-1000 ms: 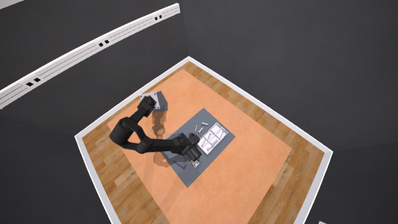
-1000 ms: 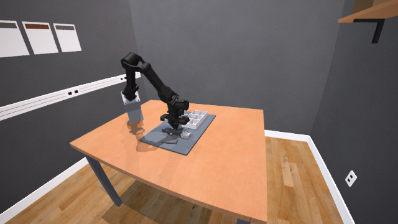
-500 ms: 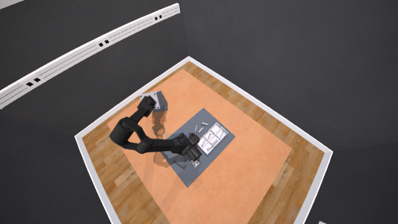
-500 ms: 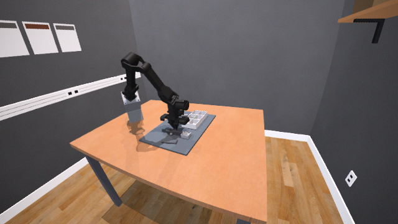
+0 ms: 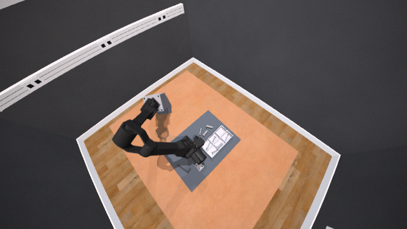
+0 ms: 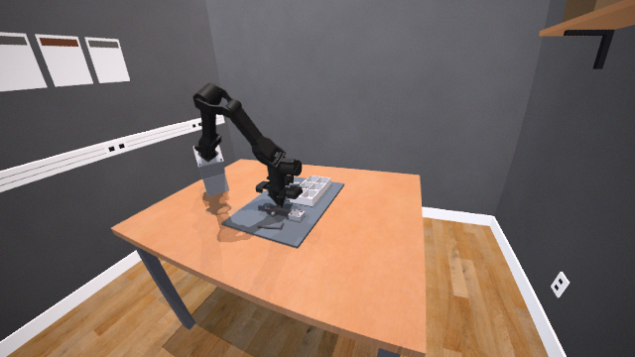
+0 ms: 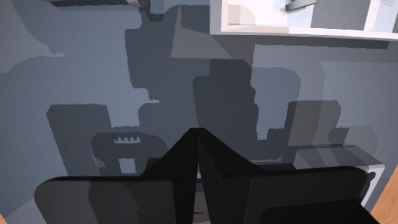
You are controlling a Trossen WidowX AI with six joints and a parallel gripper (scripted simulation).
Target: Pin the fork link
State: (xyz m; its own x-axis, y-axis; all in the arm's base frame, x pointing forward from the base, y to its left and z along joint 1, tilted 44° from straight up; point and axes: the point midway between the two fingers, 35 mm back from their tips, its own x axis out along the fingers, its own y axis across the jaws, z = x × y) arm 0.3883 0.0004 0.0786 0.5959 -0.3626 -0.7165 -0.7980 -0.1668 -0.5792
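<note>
My gripper is now 1 cm short of the dark flat bar, 4 cm to the left of it and 3 cm above it. Round my hand: dark fork link: 3 cm behind, 3 cm to the right, 3 cm below; grey mat: 1 cm ahead, 6 cm to the left, 4 cm below; thick headed pin: 4 cm behind, 9 cm to the left, 3 cm below.
</note>
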